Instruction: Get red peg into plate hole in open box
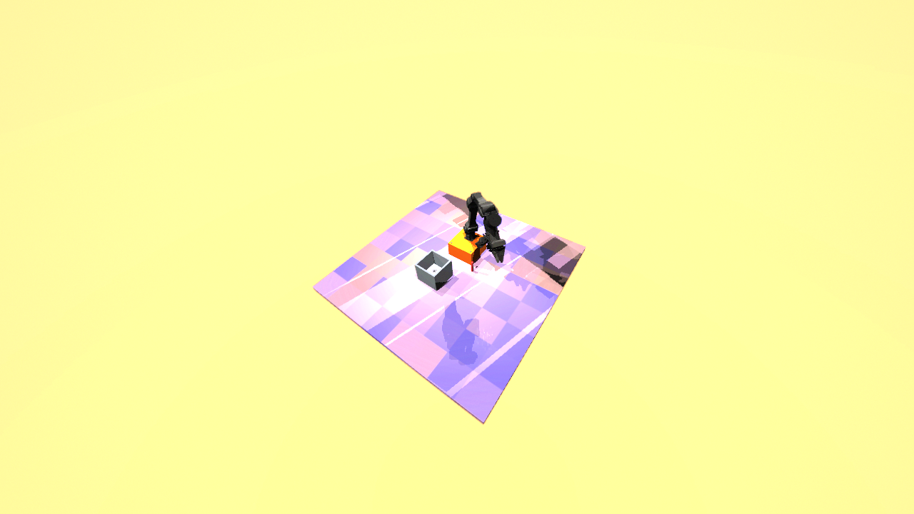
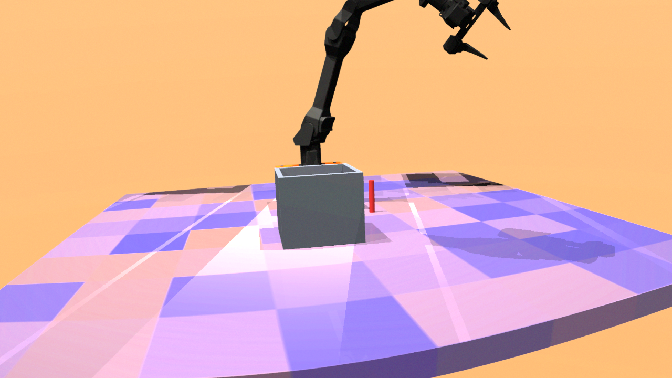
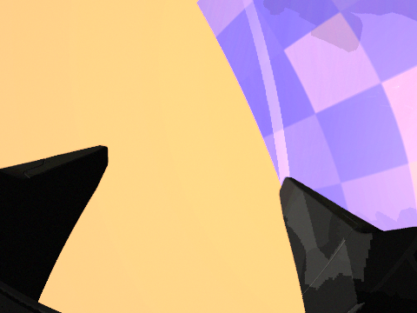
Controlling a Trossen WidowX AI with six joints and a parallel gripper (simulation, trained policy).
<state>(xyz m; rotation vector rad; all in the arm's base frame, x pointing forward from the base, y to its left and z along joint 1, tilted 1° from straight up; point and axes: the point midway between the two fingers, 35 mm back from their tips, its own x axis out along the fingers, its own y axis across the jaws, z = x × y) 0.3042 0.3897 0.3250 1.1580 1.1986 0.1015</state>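
My gripper tip is 370 mm above the red peg, 280 mm to the left of it and 160 mm past it.
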